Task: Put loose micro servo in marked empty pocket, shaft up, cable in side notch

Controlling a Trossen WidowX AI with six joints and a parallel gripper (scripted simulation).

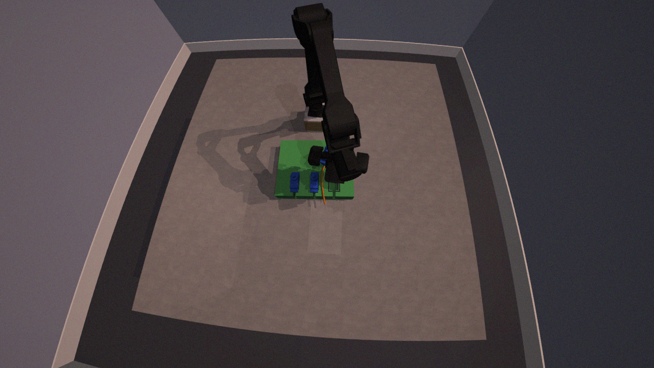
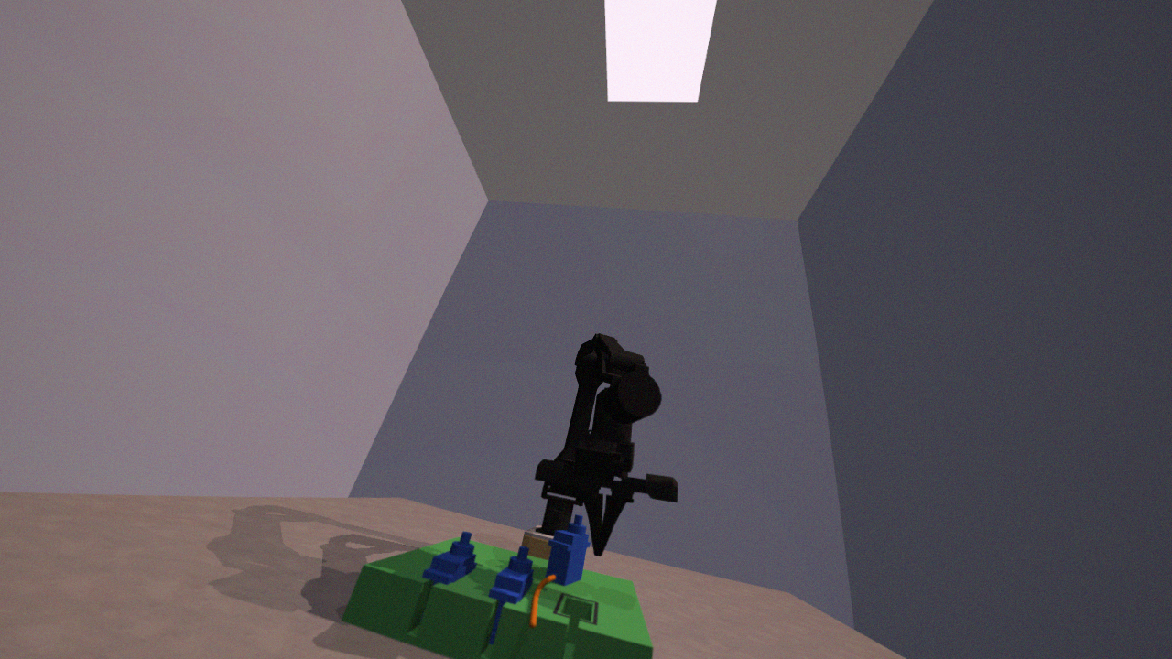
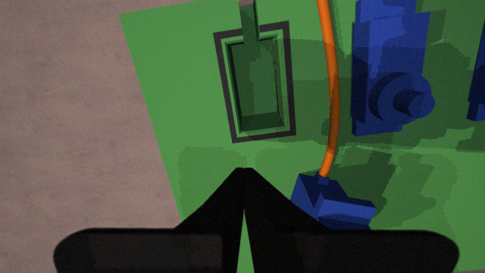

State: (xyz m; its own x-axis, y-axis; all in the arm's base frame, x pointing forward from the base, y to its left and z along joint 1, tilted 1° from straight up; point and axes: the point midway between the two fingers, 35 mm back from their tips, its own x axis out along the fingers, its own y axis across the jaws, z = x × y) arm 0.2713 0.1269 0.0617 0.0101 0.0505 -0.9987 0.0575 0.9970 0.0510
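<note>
Now: gripper tip 60 mm past the green deck, 100 mm to the left of it and 70 mm above it.
</note>
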